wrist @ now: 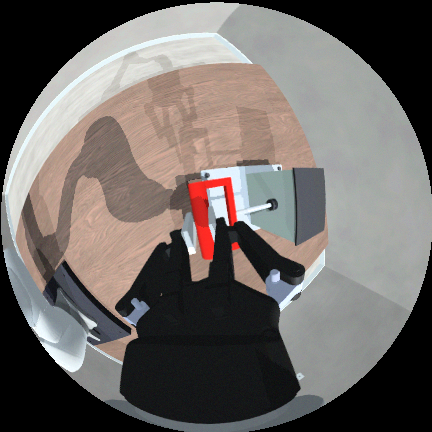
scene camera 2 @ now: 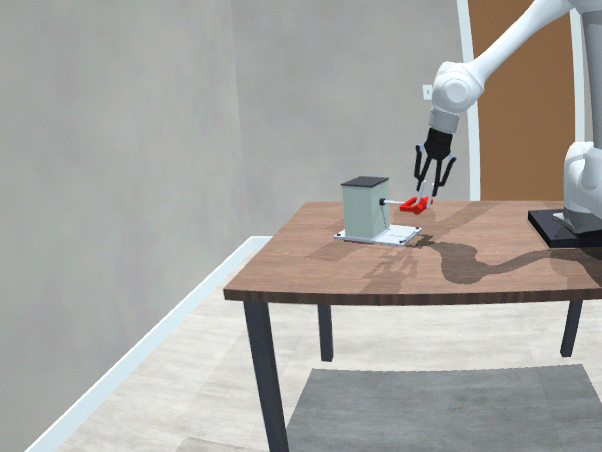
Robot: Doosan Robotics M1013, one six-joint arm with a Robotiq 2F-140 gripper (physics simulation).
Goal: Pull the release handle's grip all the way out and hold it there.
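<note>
The release handle's red grip (scene camera 2: 411, 206) (wrist: 195, 194) is a rectangular frame. It stands out from the pale green housing (scene camera 2: 356, 212) (wrist: 275, 187) on a thin white rod (scene camera 2: 393, 202) (wrist: 254, 208), with a stretch of the rod showing between the housing and the grip. My gripper (scene camera 2: 425, 201) (wrist: 201, 217) points down and is shut on the grip's outer bar, with one light finger pad inside the frame and the other on its outer side. The grip is held above the table, level with the upper part of the housing. The pads hide part of the bar.
The housing stands on a white base plate (scene camera 2: 400, 236) (wrist: 228, 172) with dark bolts, on the wooden table (scene camera 2: 310, 280) (wrist: 150, 145). The robot's dark base (scene camera 2: 547, 230) stands at the right on the table in the scene view. A grey wall (scene camera 2: 125, 125) is beyond the table's left side.
</note>
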